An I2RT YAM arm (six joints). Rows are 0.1 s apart.
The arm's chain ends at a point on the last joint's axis. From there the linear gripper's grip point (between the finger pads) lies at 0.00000 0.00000 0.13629 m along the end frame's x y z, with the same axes.
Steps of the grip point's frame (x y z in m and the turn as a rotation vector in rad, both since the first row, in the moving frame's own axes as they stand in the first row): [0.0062, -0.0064, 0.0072, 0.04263, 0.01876, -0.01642]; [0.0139, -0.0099, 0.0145, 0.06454, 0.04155, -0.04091]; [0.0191, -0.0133, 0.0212, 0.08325, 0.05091, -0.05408]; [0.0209, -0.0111, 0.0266, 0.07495, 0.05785, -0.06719]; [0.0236, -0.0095, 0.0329, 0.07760, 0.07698, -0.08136]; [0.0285, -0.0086, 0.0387, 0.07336, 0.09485, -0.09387]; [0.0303, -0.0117, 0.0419, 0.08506, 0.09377, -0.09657]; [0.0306, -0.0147, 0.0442, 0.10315, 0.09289, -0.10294]
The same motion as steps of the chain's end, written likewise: [0.0037, -0.0006, 0.0073, 0.04263, 0.01876, -0.01642]; [0.0084, -0.0010, 0.0149, 0.06454, 0.04155, -0.04091]; [0.0125, -0.0018, 0.0218, 0.08325, 0.05091, -0.05408]; [0.0134, -0.0006, 0.0272, 0.07495, 0.05785, -0.06719]; [0.0136, 0.0015, 0.0337, 0.07760, 0.07698, -0.08136]; [0.0161, 0.0020, 0.0397, 0.07336, 0.09485, -0.09387]; [0.0181, 0.0005, 0.0430, 0.08506, 0.09377, -0.09657]; [0.0187, -0.0001, 0.0455, 0.10315, 0.09289, -0.10294]
